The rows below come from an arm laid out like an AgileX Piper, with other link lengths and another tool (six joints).
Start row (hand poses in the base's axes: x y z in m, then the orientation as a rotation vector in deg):
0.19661, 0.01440, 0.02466, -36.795, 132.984, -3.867
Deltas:
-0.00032, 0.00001, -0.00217, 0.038, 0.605, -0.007
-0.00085, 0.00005, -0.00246, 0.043, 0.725, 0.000
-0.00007, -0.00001, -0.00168, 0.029, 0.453, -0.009
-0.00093, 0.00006, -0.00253, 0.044, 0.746, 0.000
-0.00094, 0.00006, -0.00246, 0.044, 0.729, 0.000
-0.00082, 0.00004, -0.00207, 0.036, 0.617, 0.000
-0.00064, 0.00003, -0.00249, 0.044, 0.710, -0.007
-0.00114, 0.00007, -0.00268, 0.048, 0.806, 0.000
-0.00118, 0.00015, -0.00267, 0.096, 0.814, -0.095
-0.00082, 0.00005, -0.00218, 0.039, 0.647, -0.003
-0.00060, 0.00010, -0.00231, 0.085, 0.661, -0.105
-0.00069, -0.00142, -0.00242, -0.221, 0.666, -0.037
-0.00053, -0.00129, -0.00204, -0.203, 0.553, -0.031
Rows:
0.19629, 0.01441, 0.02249, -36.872, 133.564, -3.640
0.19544, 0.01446, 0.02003, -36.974, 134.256, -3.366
0.19537, 0.01445, 0.01835, -37.026, 134.691, -3.195
0.19444, 0.01451, 0.01582, -37.130, 135.403, -2.910
0.19350, 0.01457, 0.01336, -37.231, 136.098, -2.629
0.19268, 0.01461, 0.01129, -37.317, 136.686, -2.391
0.19204, 0.01464, 0.00880, -37.405, 137.365, -2.116
0.19090, 0.01471, 0.00612, -37.515, 138.132, -1.801
0.18972, 0.01486, 0.00345, -37.489, 138.932, -1.463
0.18890, 0.01491, 0.00127, -37.572, 139.549, -1.208
0.18830, 0.01501, -0.00104, -37.512, 140.206, -0.932
0.18761, 0.01359, -0.00346, -37.669, 140.889, -1.002
0.18708, 0.01230, -0.00550, -37.807, 141.459, -1.085

